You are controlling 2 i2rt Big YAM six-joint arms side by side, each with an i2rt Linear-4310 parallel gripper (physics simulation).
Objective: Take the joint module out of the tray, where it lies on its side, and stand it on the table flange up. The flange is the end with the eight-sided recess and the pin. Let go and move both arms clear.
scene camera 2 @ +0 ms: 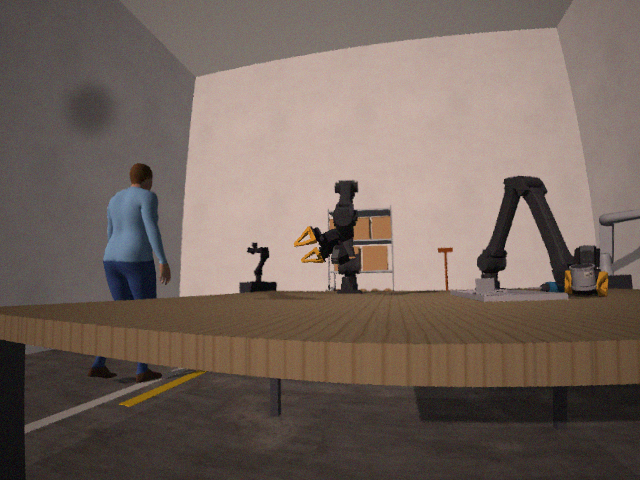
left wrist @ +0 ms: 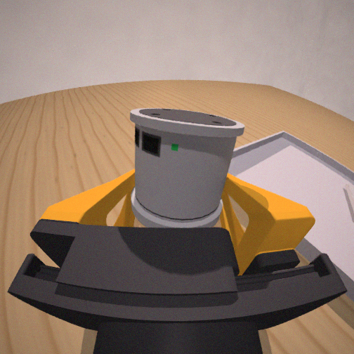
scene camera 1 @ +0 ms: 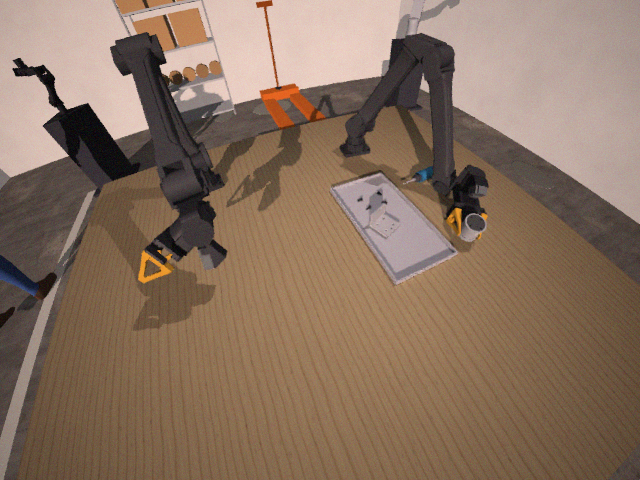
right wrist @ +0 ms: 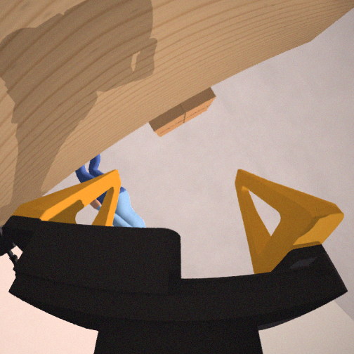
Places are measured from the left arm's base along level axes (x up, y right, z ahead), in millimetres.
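Where they show: left gripper, fingertip midpoint: [scene camera 2: 583, 285] [scene camera 1: 469, 236]; right gripper, fingertip midpoint: [scene camera 2: 297, 253] [scene camera 1: 149, 271]; left arm's base, origin of the base link: [scene camera 1: 354, 150]; right arm's base, origin of the base link: [scene camera 2: 349, 293] [scene camera 1: 209, 186].
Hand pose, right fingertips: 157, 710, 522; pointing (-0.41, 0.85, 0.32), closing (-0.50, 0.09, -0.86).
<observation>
Each offset is from my right fingertips to the centre of the thing, as dx, dy, dz. "spot": to the spot under its first point. Level surfaces: height alone.
The joint module @[-103, -853, +56] [scene camera 1: 469, 233] [scene camera 2: 583, 276] [left wrist: 182, 172] is a light grey cylinder with a rim at each end. It is out of the tray @[-149, -656, -95] [scene camera 1: 413, 242] [scene camera 2: 527, 296] [left wrist: 295, 167], to its right in scene camera 1, roughly upright and close to the table; contact underneath is hidden. Its upper end shows a dark face with small holes; I cannot make out an eight-sided recess or a pin. My left gripper [scene camera 1: 469, 228] [scene camera 2: 586, 283] [left wrist: 177, 175] is shut on the module's sides. My right gripper [scene camera 1: 156, 265] [scene camera 2: 299, 253] [right wrist: 177, 175] is open, empty and raised at the left.
A pale bracket @[-125, -631, -67] [scene camera 1: 385, 225] [scene camera 2: 484, 285] and small dark parts @[spot: -154, -660, -197] [scene camera 1: 375, 198] lie in the tray. A blue tool @[-138, -900, -250] [scene camera 1: 424, 174] [scene camera 2: 551, 286] lies beyond the tray, beside the left arm. A person [scene camera 2: 131, 232] stands on the floor left of the table @[dx -157] [scene camera 1: 289, 335] [scene camera 2: 320, 320].
</observation>
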